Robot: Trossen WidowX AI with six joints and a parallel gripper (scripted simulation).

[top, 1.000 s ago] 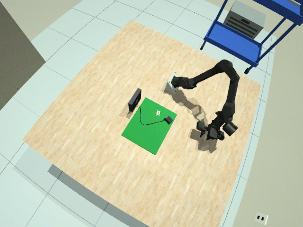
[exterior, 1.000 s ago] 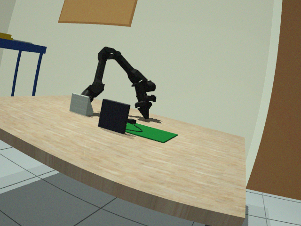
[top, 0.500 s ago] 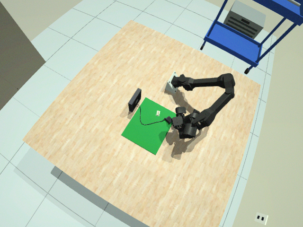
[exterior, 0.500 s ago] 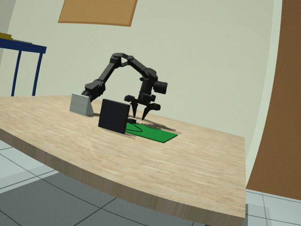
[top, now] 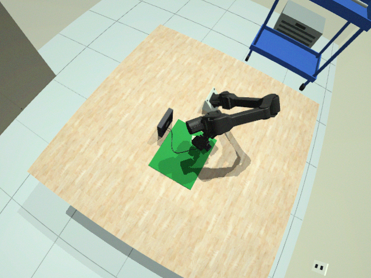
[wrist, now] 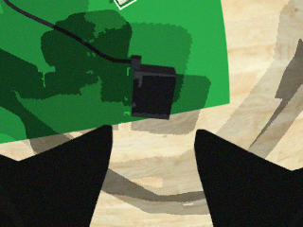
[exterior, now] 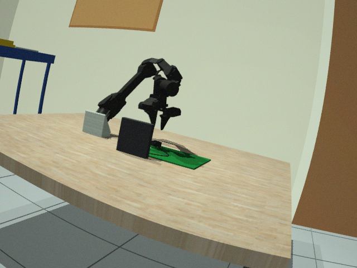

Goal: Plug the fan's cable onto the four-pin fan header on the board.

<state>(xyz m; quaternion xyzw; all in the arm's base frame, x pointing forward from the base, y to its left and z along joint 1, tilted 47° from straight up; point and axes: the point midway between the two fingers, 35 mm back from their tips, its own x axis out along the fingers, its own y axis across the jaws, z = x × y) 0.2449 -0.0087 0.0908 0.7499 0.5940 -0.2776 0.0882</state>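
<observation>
Right now my gripper tip is 6 cm above the dark fan plug and 1 cm to the right of it. From my gripper tip the other things lie so: green board (9 cm to the right, 9 cm below, 8 cm ahead); then white four-pin header (8 cm to the right, 8 cm below, 1 cm behind); then black fan (23 cm to the right, 2 cm below).
</observation>
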